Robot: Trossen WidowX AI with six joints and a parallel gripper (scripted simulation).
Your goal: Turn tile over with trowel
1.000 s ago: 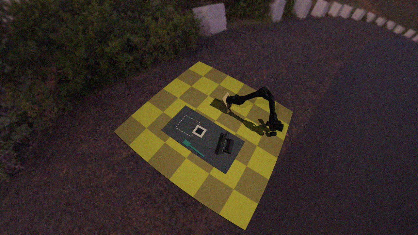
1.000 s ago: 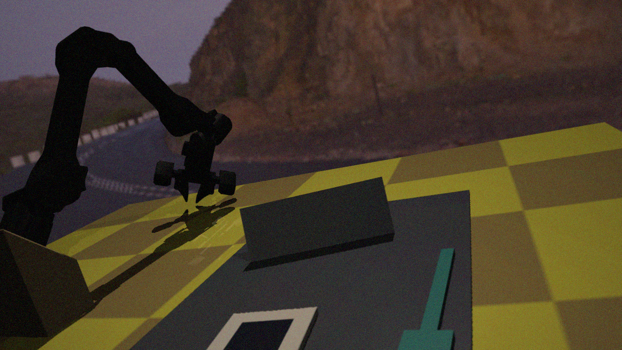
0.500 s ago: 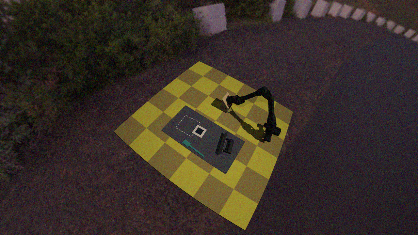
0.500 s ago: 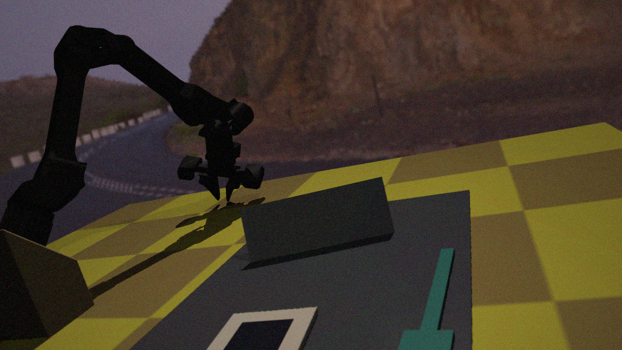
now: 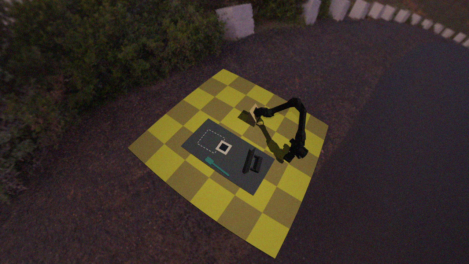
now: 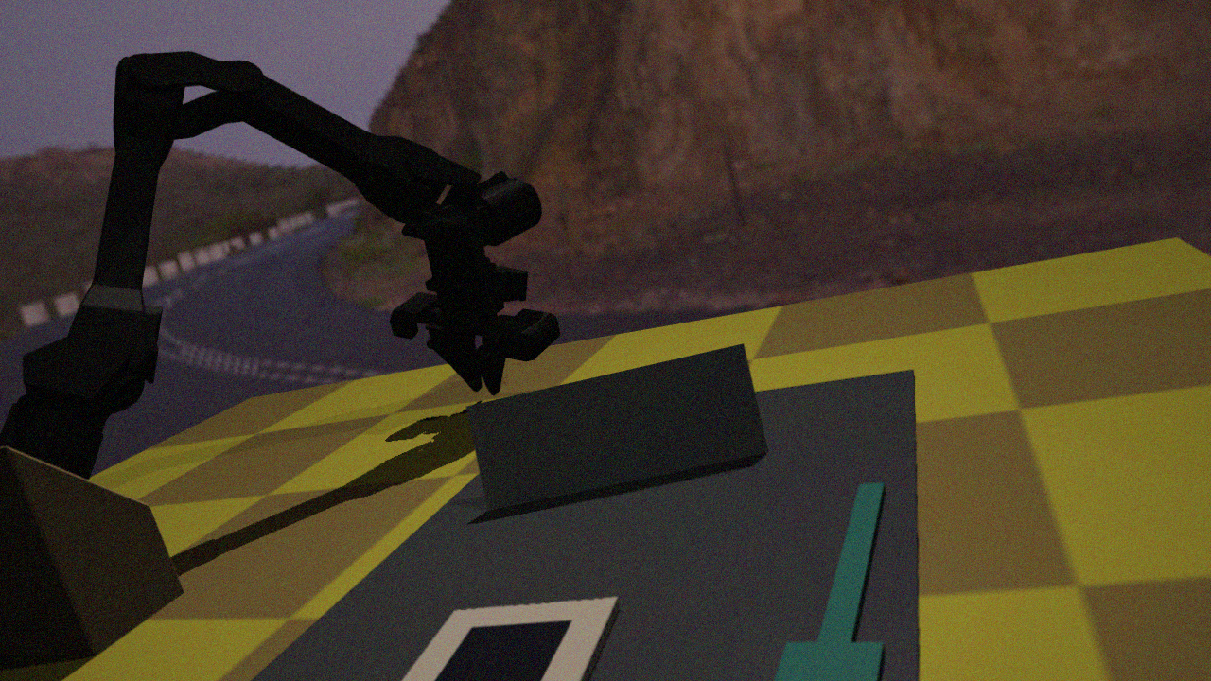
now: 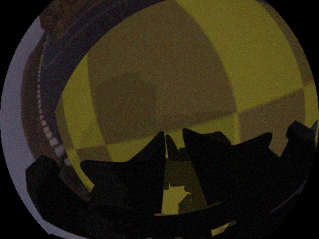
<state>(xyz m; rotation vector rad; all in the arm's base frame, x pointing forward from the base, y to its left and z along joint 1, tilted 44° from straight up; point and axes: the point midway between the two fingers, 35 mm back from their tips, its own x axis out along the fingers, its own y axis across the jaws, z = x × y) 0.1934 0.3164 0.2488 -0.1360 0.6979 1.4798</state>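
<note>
The grey mat lies 470 mm to the right of my gripper tip, 210 mm ahead of it and 30 mm below it. The rest, counted from my gripper tip: tile: 520 mm to the right, 190 mm ahead; teal trowel: 510 mm to the right, 350 mm ahead.
</note>
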